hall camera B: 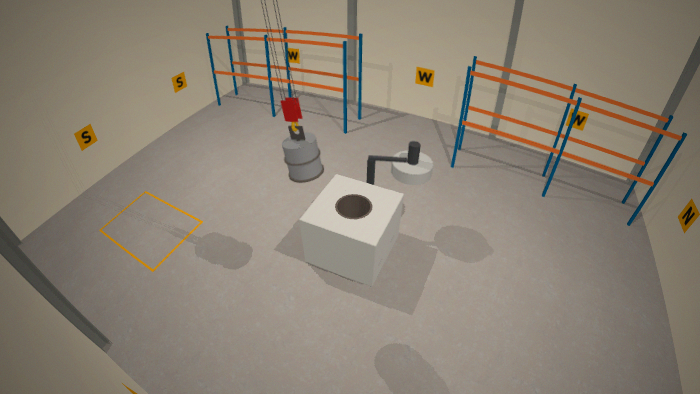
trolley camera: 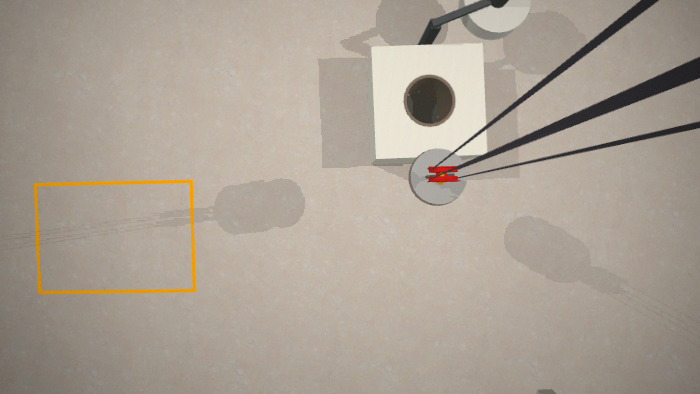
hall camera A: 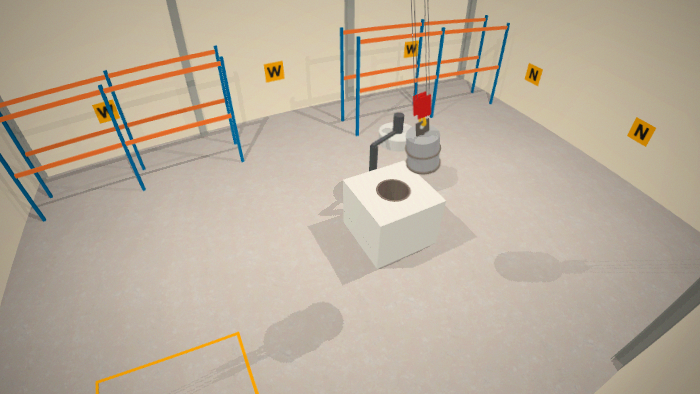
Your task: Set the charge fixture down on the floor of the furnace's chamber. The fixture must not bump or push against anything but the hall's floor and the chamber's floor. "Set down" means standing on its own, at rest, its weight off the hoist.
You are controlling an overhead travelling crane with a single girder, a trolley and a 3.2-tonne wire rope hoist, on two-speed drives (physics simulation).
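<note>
The charge fixture (hall camera A: 423, 151) (hall camera B: 303, 159) (trolley camera: 429, 194), a grey ribbed drum, hangs off the floor from my hook (hall camera A: 424, 122) (hall camera B: 295, 127) (trolley camera: 440, 182), under the red block. It leans slightly in hall camera B. The furnace (hall camera A: 410, 237) (hall camera B: 340, 250) (trolley camera: 395, 65) is a white box with the round chamber opening (hall camera A: 393, 190) (hall camera B: 353, 206) (trolley camera: 429, 100) in its top. In the trolley view the fixture overlaps the furnace's lower edge near the right corner, below the opening and slightly right of it. The chamber's floor is hard to make out.
A dark swing arm (hall camera A: 373, 156) (hall camera B: 370, 170) (trolley camera: 460, 14) stands at the furnace, holding a round white lid (hall camera A: 395, 143) (hall camera B: 411, 174) (trolley camera: 505, 20) out beside it. Racks (hall camera A: 358, 90) (hall camera B: 345, 90) line the W wall. A yellow rectangle (hall camera A: 167, 358) (hall camera B: 174, 206) (trolley camera: 114, 182) marks the floor.
</note>
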